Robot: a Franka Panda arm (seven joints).
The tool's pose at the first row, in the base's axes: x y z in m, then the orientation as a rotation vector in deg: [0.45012, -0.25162, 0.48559, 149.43, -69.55, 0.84]
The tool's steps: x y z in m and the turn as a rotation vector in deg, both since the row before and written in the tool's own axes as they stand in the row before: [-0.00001, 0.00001, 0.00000, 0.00, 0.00, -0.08]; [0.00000, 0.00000, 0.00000, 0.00, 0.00, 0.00]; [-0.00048, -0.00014, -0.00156, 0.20, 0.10, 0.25]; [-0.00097, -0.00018, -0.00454, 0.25, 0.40, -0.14]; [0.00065, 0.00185, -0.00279, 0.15, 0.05, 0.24]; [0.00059, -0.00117, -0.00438, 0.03, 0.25, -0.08]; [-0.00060, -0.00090, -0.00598, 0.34, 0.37, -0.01]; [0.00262, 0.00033, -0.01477, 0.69, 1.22, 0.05]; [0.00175, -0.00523, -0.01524, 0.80, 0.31, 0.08]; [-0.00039, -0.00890, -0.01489, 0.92, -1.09, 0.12]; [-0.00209, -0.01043, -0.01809, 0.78, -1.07, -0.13]
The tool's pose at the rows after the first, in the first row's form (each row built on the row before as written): [0.45011, -0.25162, 0.48559, 149.48, -69.45, 0.82]; [0.45011, -0.25162, 0.48559, 149.48, -69.45, 0.82]; [0.45006, -0.25080, 0.48701, 149.47, -69.80, 1.12]; [0.45001, -0.24887, 0.49123, 149.64, -69.56, 1.77]; [0.44929, -0.24982, 0.49442, 149.61, -69.90, 1.97]; [0.45094, -0.24848, 0.49847, 149.60, -69.72, 2.30]; [0.45173, -0.24601, 0.50397, 149.77, -69.68, 2.99]; [0.45430, -0.24453, 0.51868, 149.91, -69.53, 5.02]; [0.46020, -0.23871, 0.53261, 150.44, -69.75, 5.94]; [0.46728, -0.22916, 0.54525, 151.55, -70.50, 5.12]; [0.47456, -0.21700, 0.56072, 152.68, -70.87, 4.19]
